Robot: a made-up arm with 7 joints.
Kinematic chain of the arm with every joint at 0, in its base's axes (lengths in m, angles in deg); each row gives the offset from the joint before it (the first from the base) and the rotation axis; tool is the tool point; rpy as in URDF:
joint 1: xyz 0 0 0.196 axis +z
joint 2: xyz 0 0 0 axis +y
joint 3: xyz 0 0 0.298 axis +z
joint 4: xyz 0.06 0 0 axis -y
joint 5: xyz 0.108 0 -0.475 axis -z
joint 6: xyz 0 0 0 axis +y
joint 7: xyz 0.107 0 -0.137 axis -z
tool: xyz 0 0 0 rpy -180 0 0
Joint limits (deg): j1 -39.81..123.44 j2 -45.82..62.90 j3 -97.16..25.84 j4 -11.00..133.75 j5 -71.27..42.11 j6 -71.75..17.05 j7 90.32..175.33
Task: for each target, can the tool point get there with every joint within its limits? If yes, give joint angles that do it. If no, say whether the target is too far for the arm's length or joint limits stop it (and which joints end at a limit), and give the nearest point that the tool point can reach.
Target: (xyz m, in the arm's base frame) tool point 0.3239 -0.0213 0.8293
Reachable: yes | joints 18.46 -32.23 -11.45 67.27 0.92 -52.89 158.99
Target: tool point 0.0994 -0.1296 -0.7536
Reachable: no: joint limits stop it (at a limit: joint 1, joint 2, joint 6) | nearest point 0.1448 -0.1514 -0.3755 | short by 0.381 m
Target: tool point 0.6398 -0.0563 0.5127
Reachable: yes | joints -5.77 0.62 -0.63 63.86 -5.16 -41.02 110.77
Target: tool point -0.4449 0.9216 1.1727
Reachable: no: too far | nearest point -0.2991 0.6196 0.8527 | short by 0.464 m
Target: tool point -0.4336 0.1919 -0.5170
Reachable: no: joint limits stop it (at a limit: joint 1, joint 2, joint 6) | nearest point -0.3783 0.2008 -0.3461 | short by 0.180 m
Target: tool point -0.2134 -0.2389 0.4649
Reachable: no: joint limits stop it (at a limit: joint 1, joint 2, joint 5, joint 6) | nearest point -0.2272 -0.3800 0.4819 | short by 0.143 m
